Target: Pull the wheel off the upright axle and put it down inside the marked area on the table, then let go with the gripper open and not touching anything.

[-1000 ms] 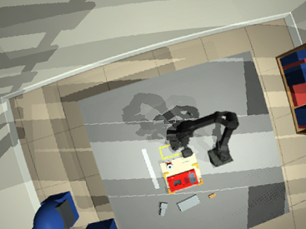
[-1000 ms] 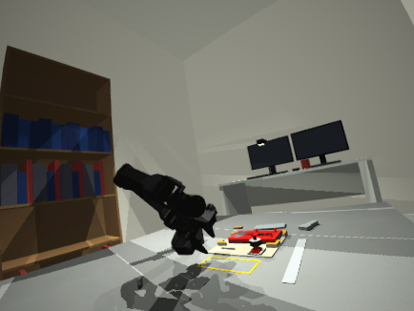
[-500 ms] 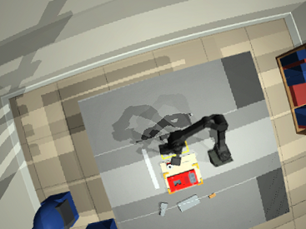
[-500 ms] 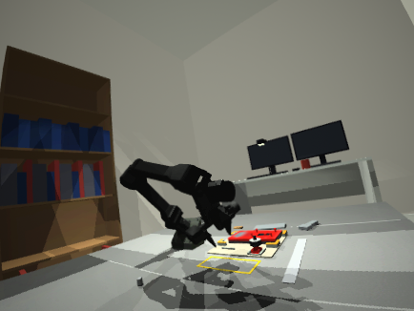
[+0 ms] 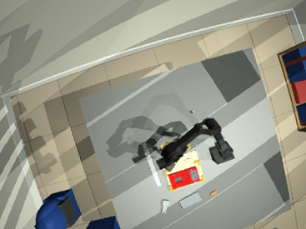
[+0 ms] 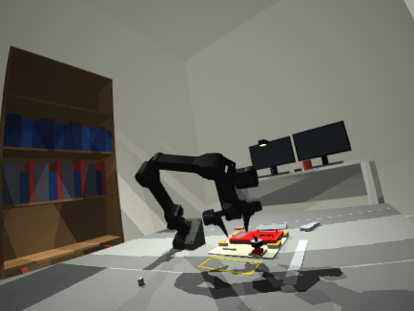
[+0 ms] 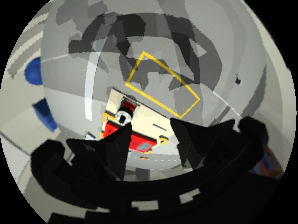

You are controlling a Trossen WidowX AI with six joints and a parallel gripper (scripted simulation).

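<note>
Now: the dark wheel 5 cm ahead of my gripper tip, 4 cm to the left of it and 4 cm below it.
</note>
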